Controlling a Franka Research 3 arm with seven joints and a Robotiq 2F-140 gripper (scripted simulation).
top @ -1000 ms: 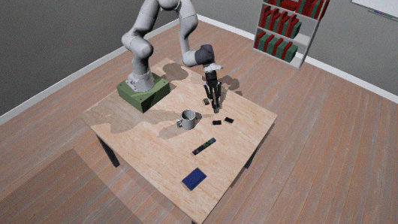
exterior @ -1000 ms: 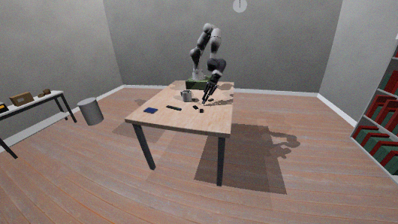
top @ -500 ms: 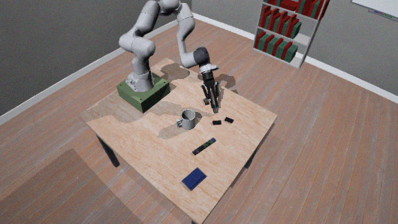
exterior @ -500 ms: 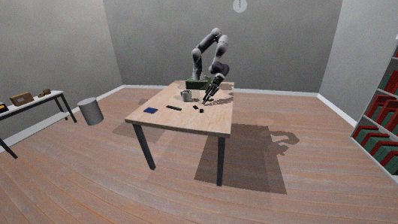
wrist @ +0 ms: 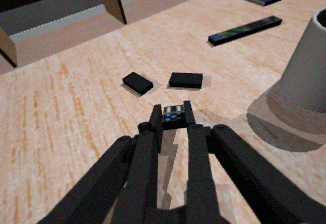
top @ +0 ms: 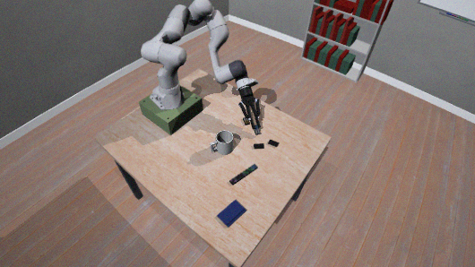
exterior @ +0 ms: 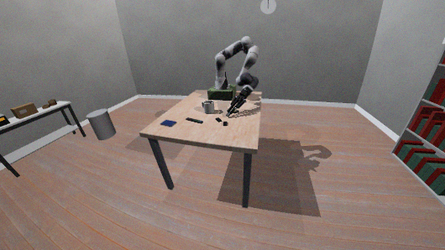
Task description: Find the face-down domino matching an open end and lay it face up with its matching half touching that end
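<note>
The black domino is 30 mm below my hand, 30 mm ahead of it and 20 mm to the right of it. The rest, counted from my hand: blue book (500 mm to the right, 220 mm ahead, 50 mm below); grey mug (220 mm to the right, 50 mm behind, 10 mm below).
</note>
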